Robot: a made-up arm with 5 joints. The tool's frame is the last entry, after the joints. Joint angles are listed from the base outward.
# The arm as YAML. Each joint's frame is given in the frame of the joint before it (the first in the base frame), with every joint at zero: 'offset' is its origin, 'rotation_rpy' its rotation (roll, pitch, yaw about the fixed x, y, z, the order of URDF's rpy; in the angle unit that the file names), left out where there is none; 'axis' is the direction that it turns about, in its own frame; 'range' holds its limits. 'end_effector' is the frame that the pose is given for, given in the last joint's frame.
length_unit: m
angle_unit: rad
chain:
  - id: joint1
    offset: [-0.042, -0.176, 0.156]
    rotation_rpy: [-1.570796, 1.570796, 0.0]
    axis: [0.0, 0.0, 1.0]
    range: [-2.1, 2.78]
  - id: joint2
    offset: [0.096, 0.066, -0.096]
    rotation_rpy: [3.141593, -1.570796, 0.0]
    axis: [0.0, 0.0, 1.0]
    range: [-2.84, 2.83]
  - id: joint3
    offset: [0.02, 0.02, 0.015]
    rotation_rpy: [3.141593, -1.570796, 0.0]
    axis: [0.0, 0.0, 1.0]
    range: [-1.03, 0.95]
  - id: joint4
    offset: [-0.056, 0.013, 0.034]
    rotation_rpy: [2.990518, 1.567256, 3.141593]
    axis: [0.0, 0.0, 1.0]
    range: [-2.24, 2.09]
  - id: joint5
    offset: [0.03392, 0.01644, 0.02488]
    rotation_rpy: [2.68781, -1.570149, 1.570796]
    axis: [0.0, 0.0, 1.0]
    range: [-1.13, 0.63]
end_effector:
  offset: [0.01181, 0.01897, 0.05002]
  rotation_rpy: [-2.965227, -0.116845, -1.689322]
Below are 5 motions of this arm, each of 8 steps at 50 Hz.
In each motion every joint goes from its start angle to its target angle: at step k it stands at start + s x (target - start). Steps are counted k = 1, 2, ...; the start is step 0. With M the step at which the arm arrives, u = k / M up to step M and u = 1 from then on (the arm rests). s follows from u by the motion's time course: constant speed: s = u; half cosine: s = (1 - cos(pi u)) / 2; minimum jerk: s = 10 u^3 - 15 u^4 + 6 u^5.
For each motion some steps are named. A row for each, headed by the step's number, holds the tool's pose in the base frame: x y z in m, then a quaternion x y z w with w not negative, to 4 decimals.
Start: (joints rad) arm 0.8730 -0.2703 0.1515 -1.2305 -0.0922
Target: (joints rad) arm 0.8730 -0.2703 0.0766 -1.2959 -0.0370
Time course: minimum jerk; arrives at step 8
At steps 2, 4, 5, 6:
2: -0.1288 -0.2776 0.0965 -0.2219 -0.5157 -0.5453 0.6225
4: -0.1272 -0.2757 0.0958 -0.1992 -0.5207 -0.5596 0.6133
5: -0.1262 -0.2747 0.0954 -0.1863 -0.5233 -0.5675 0.6078
6: -0.1255 -0.2738 0.0952 -0.1763 -0.5252 -0.5734 0.6036

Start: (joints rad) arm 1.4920 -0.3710 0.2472 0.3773 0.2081
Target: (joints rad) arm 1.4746 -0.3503 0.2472 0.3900 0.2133
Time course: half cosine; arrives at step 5
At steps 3, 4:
3: -0.1067 -0.2896 0.2762 -0.5891 -0.7294 -0.0213 0.3471
4: -0.1071 -0.2892 0.2762 -0.5898 -0.7308 -0.0198 0.3429

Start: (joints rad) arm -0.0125 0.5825 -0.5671 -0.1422 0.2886
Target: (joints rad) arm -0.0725 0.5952 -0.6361 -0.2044 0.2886
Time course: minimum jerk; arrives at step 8
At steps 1, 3, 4, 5, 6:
1: -0.1602 -0.2700 0.0392 0.3265 0.5671 0.4346 0.6188
3: -0.1576 -0.2711 0.0368 0.3127 0.5639 0.4379 0.6265
4: -0.1554 -0.2720 0.0348 0.3007 0.5611 0.4405 0.6330
5: -0.1531 -0.2729 0.0328 0.2886 0.5583 0.4427 0.6395
6: -0.1513 -0.2736 0.0314 0.2793 0.5561 0.4443 0.6445

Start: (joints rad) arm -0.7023 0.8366 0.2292 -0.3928 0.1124
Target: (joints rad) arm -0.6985 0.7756 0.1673 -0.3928 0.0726
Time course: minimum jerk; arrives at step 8
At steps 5, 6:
5: -0.0671 -0.2867 0.0308 0.3929 0.4324 0.6780 0.4461
6: -0.0670 -0.2867 0.0304 0.3879 0.4344 0.6792 0.4466

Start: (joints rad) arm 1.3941 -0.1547 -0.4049 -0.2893 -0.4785
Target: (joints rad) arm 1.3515 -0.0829 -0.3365 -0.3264 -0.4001
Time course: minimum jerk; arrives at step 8
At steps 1, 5, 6, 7, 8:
1: -0.1734 -0.3030 0.2327 -0.6886 -0.4972 -0.3747 0.3719
5: -0.1715 -0.3027 0.2285 -0.6817 -0.5230 -0.3655 0.3580
6: -0.1711 -0.3026 0.2275 -0.6800 -0.5290 -0.3633 0.3546
7: -0.1708 -0.3026 0.2269 -0.6792 -0.5320 -0.3622 0.3529
8: -0.1708 -0.3026 0.2268 -0.6790 -0.5325 -0.3620 0.3526

